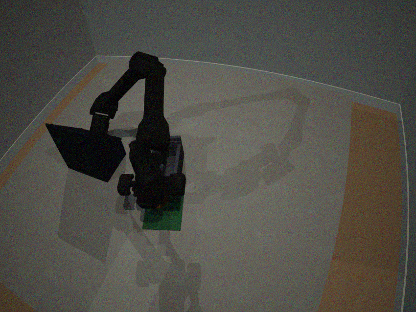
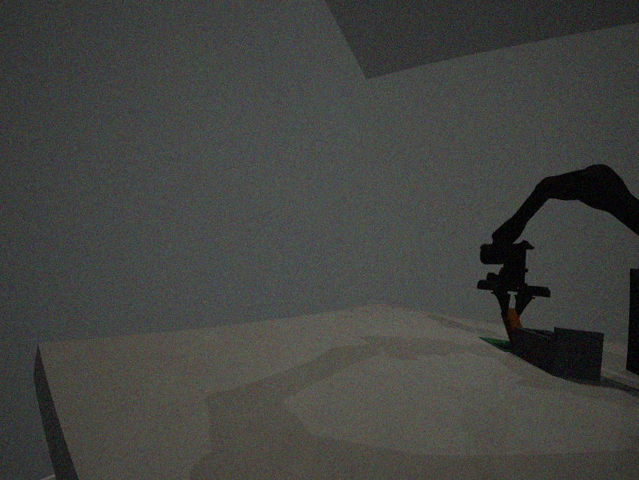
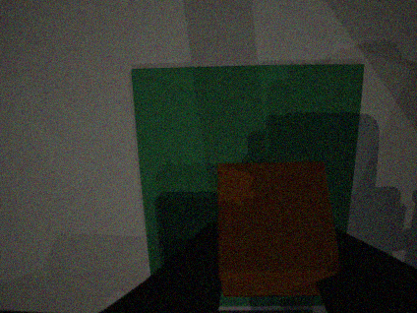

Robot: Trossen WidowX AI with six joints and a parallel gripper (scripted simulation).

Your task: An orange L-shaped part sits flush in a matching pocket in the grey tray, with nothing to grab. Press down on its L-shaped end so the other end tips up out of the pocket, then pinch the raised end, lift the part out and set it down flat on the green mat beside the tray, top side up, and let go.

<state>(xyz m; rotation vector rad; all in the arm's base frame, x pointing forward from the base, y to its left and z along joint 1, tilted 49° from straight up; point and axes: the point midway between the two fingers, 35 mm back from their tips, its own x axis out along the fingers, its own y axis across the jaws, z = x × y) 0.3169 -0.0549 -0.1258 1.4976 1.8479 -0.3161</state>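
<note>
My gripper tip is now 3 cm past the orange L-shaped part, 2 cm to the right of it and 3 cm above it. From my gripper tip the other things lie so: green mat 1 cm behind, 2 cm to the left, 9 cm below.
</note>
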